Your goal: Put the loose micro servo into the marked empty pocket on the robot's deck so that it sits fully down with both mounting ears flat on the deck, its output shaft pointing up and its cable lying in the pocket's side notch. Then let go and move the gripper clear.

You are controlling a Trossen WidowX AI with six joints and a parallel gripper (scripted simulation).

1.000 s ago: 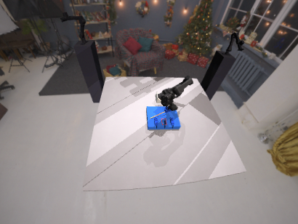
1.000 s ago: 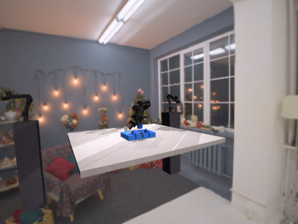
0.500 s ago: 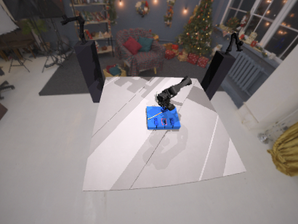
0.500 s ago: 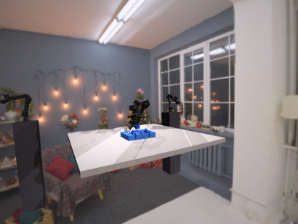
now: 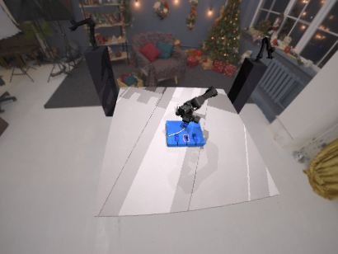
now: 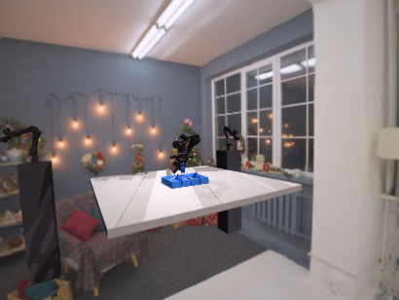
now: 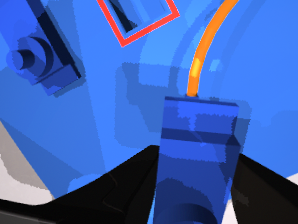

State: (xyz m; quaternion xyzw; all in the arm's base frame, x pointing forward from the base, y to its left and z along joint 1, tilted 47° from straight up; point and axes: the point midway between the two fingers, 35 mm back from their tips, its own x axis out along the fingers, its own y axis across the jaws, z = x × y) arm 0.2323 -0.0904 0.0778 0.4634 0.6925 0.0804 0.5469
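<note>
Now: the blue deck 10 cm below my gripper tip and 1 cm behind it.
</note>
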